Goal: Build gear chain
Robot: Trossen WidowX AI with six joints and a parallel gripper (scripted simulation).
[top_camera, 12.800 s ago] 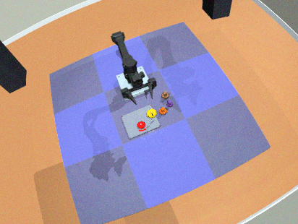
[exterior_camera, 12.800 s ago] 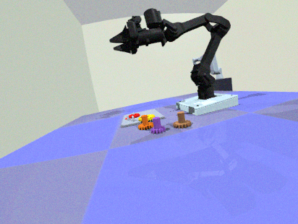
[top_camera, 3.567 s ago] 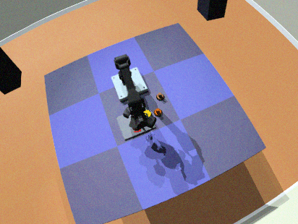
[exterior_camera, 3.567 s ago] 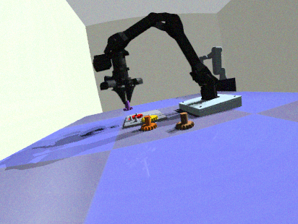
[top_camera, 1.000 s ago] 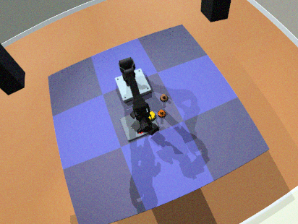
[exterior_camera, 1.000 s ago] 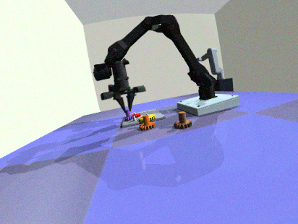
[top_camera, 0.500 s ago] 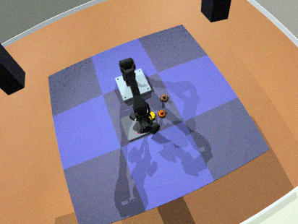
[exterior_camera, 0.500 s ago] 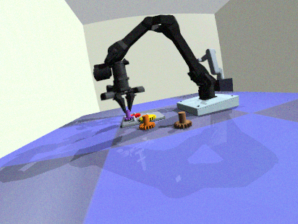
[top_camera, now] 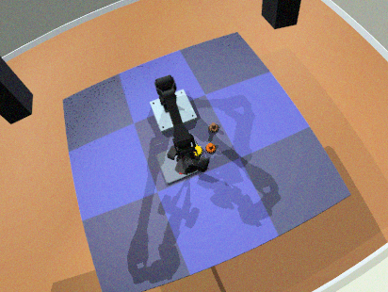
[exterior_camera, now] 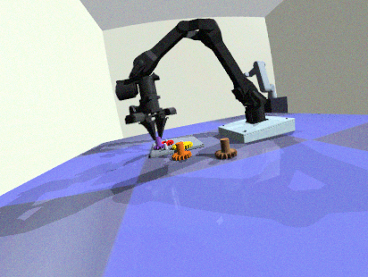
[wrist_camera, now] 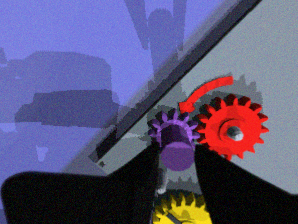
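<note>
Right now my gripper tip is 2 cm above the purple gear. From my gripper tip the other things lie so: orange gear 13 cm to the left, 7 cm behind, 2 cm below; then red gear 4 cm to the right, 3 cm behind, 2 cm below; then yellow gear 8 cm behind, 5 cm to the left, 2 cm below.
</note>
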